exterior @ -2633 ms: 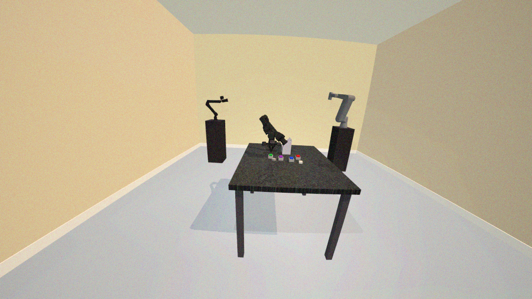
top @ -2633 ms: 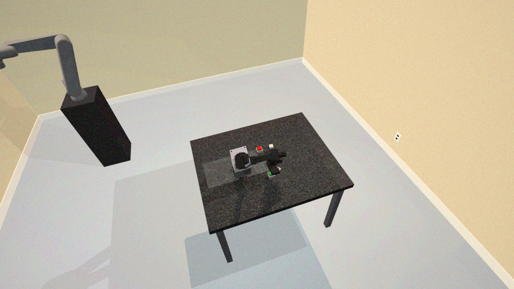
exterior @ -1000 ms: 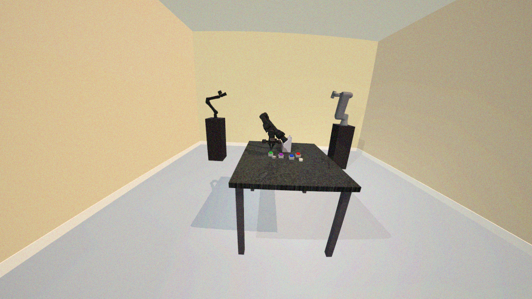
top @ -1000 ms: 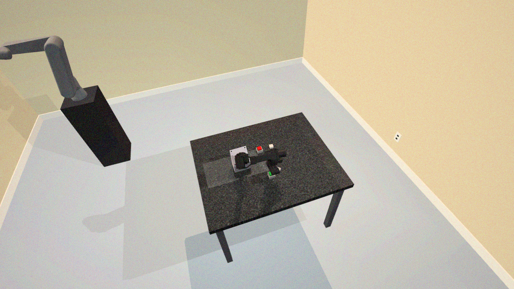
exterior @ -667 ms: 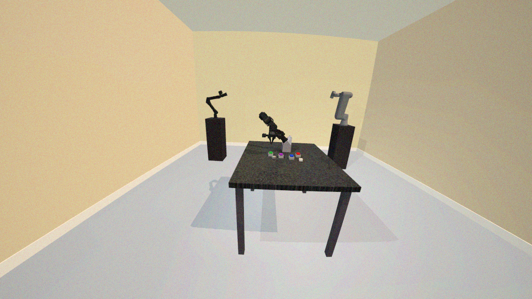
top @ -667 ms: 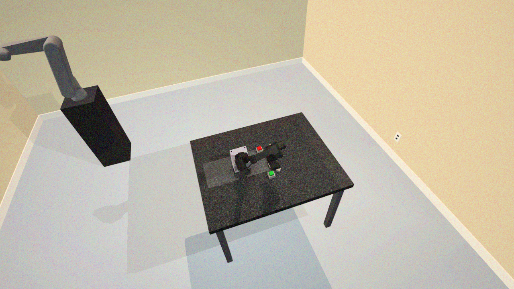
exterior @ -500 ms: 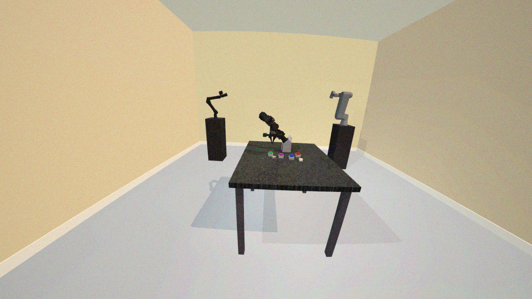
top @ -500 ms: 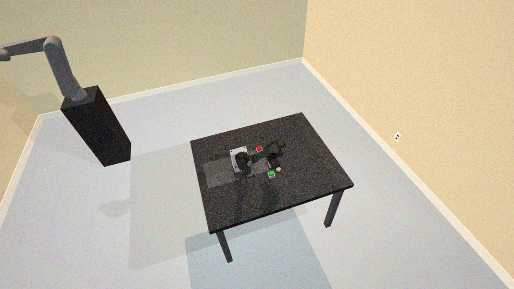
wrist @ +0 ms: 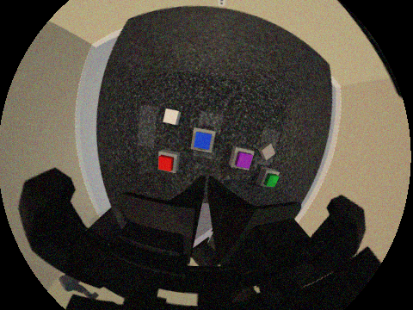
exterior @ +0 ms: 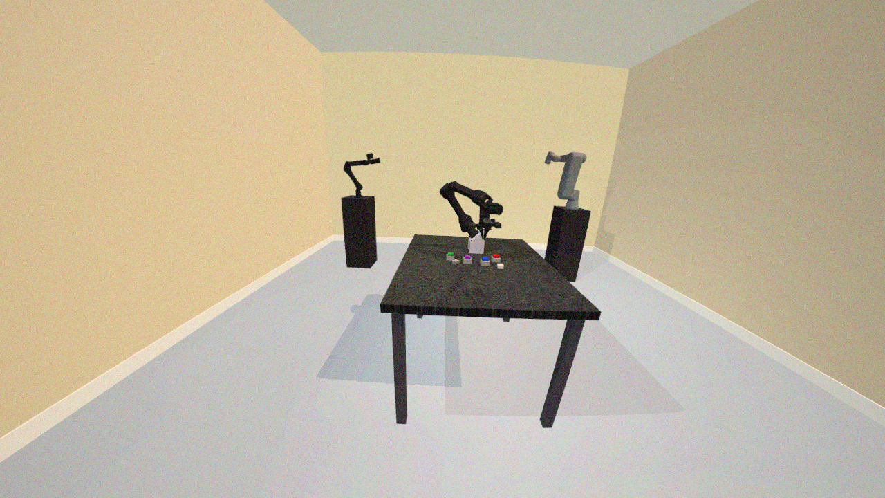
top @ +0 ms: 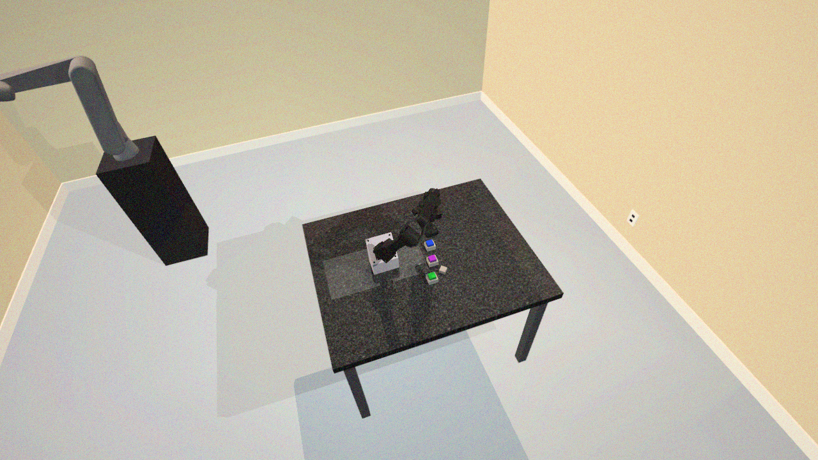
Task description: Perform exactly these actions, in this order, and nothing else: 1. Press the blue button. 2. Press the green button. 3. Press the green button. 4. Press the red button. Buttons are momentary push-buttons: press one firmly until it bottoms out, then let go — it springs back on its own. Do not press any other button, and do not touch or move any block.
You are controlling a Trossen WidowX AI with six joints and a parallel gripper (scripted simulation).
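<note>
The red button is 40 mm behind my gripper tip, 90 mm to the left of it and 110 mm below it. From my gripper tip the other things lie so: white block 70 mm ahead, 100 mm to the left, 130 mm below; then blue button 30 mm ahead, 20 mm to the left, 110 mm below; then purple button 10 mm ahead, 90 mm to the right, 110 mm below.
</note>
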